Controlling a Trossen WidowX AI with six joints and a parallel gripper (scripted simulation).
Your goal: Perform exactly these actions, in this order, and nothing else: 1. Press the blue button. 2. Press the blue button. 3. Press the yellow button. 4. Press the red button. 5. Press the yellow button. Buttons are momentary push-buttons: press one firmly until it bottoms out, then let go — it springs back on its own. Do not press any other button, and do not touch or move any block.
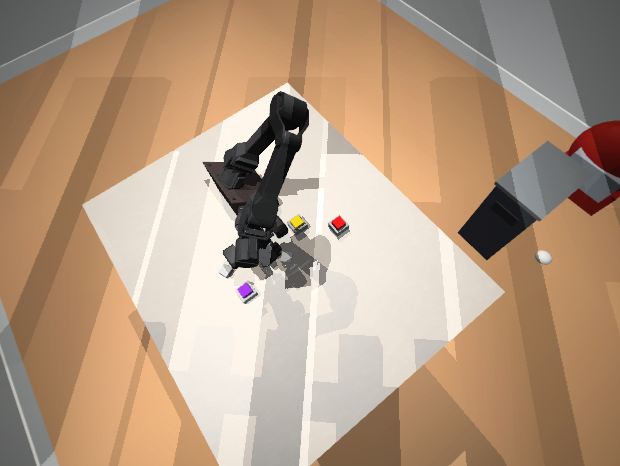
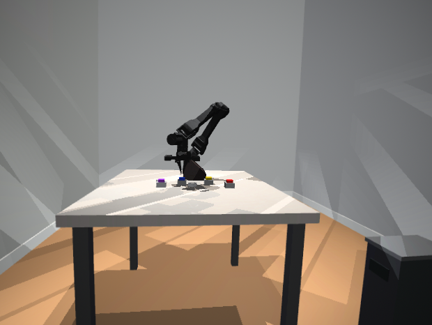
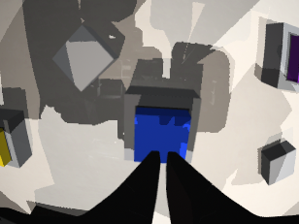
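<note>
Right now the blue button is 30 mm below my gripper tip. From my gripper tip the other things lie so: white block (50 mm ahead, 50 mm to the left, 50 mm below); then grey block (40 mm behind, 120 mm to the right, 50 mm below); then purple button (60 mm ahead, 110 mm to the right, 30 mm below).
</note>
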